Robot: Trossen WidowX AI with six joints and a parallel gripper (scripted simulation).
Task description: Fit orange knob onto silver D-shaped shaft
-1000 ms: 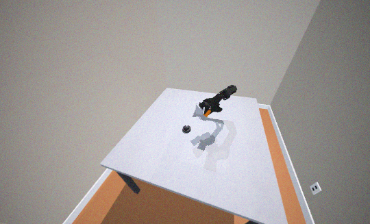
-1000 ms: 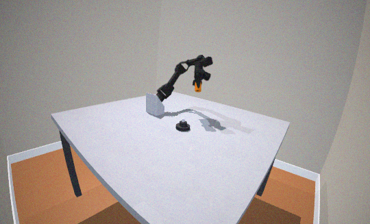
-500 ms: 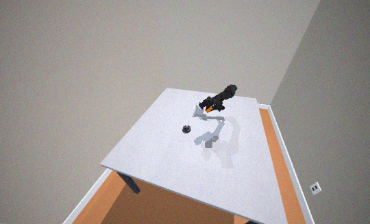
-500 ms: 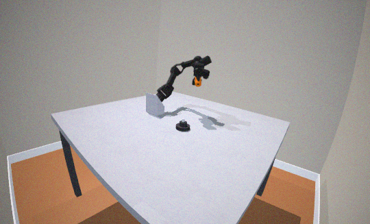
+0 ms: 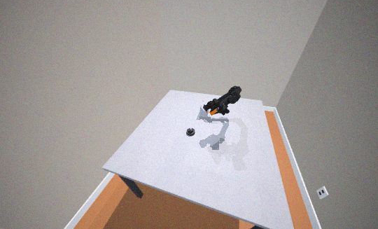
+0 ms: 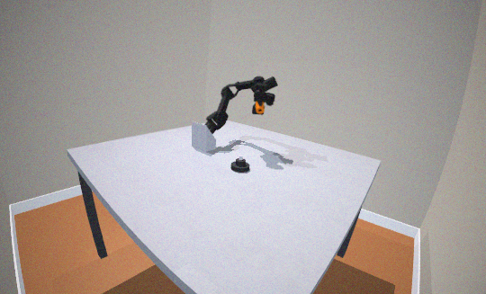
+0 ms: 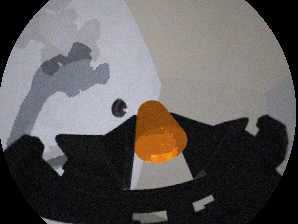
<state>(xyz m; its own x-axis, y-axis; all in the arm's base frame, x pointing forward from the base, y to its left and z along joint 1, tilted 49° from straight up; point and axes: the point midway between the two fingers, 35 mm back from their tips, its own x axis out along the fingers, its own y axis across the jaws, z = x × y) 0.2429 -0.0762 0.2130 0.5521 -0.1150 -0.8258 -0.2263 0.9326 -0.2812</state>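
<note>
Right now the orange knob is 2 cm behind my gripper tip, 2 cm to the left of it and 2 cm above it. The rest, counted from my gripper tip: round pedestal: 3 cm ahead, 18 cm to the right, 22 cm below.
</note>
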